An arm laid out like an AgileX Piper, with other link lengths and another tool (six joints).
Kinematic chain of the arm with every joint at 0, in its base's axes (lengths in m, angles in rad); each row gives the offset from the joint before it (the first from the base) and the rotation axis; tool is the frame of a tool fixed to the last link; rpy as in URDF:
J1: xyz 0 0 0.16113 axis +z
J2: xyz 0 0 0 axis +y
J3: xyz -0.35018 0 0.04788 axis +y
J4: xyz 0.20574 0 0.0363 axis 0.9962 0 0.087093
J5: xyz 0 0 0 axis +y
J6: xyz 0.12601 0 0.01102 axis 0.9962 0 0.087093
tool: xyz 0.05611 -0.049 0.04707 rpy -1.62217 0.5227 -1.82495
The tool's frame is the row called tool.
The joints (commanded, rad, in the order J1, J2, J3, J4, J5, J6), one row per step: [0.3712 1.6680 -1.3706 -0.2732 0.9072 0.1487]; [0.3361 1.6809 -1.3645 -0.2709 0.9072 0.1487]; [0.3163 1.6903 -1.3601 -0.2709 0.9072 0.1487]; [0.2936 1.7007 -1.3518 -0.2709 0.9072 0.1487]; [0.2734 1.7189 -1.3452 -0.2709 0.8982 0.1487]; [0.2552 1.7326 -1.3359 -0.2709 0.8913 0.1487]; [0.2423 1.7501 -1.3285 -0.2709 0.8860 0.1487]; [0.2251 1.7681 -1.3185 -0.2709 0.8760 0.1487]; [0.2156 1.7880 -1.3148 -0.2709 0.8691 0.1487]
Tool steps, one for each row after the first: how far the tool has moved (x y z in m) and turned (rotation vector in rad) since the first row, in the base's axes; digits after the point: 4 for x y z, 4 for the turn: [0.0032 -0.0137 -0.0074 -0.0045 0.0186 -0.0356]; [0.0050 -0.0216 -0.0126 -0.0089 0.0316 -0.0554]; [0.0063 -0.0310 -0.0195 -0.0147 0.0494 -0.0781]; [0.0098 -0.0382 -0.0281 -0.0188 0.0651 -0.0960]; [0.0116 -0.0452 -0.0360 -0.0227 0.0810 -0.1124]; [0.0137 -0.0500 -0.0450 -0.0278 0.1001 -0.1239]; [0.0158 -0.0564 -0.0547 -0.0315 0.1182 -0.1385]; [0.0187 -0.0596 -0.0635 -0.0353 0.1348 -0.1462]
